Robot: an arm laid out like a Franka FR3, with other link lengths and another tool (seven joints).
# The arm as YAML. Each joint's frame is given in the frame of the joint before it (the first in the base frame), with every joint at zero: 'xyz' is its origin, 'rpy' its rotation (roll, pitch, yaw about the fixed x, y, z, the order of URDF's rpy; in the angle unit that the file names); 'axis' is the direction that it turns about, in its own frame. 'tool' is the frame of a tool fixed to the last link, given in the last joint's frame.
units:
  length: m
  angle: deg
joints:
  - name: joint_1
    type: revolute
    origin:
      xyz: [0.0, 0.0, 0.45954]
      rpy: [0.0, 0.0, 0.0]
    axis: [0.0, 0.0, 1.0]
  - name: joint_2
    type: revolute
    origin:
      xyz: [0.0, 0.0, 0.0]
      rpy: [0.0, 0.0, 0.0]
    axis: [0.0, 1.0, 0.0]
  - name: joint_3
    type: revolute
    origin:
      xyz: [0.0, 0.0, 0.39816]
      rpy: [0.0, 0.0, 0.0]
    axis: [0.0, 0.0, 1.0]
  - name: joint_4
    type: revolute
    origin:
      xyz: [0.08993, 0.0, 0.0]
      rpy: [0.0, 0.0, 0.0]
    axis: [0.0, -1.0, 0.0]
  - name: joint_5
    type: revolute
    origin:
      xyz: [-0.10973, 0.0, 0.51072]
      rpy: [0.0, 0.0, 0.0]
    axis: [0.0, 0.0, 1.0]
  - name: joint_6
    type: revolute
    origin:
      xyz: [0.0, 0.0, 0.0]
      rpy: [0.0, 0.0, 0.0]
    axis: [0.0, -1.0, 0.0]
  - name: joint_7
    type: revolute
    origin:
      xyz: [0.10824, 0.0, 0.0]
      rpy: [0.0, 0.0, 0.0]
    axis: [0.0, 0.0, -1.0]
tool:
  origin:
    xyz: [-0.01, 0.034, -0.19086]
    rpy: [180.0, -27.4, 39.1]
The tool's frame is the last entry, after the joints.
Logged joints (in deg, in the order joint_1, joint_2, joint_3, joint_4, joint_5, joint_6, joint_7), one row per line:
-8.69 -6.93 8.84 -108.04 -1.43 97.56 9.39
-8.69 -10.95 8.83 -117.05 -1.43 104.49 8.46
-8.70 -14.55 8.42 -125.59 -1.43 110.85 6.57
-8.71 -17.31 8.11 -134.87 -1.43 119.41 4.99
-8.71 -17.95 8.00 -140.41 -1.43 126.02 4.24
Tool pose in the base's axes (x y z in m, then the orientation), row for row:
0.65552 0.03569 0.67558 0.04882 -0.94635 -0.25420 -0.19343
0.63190 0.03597 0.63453 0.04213 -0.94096 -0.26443 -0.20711
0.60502 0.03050 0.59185 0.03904 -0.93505 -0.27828 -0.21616
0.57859 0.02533 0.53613 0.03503 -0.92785 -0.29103 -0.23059
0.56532 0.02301 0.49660 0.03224 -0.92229 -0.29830 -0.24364
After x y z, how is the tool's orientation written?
As a quaternion, w x y z.
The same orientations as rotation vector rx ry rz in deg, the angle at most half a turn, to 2 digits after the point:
-165.24 -44.39 -33.78
-164.98 -46.36 -36.31
-164.25 -48.88 -37.97
-163.39 -51.25 -40.61
-162.69 -52.62 -42.98

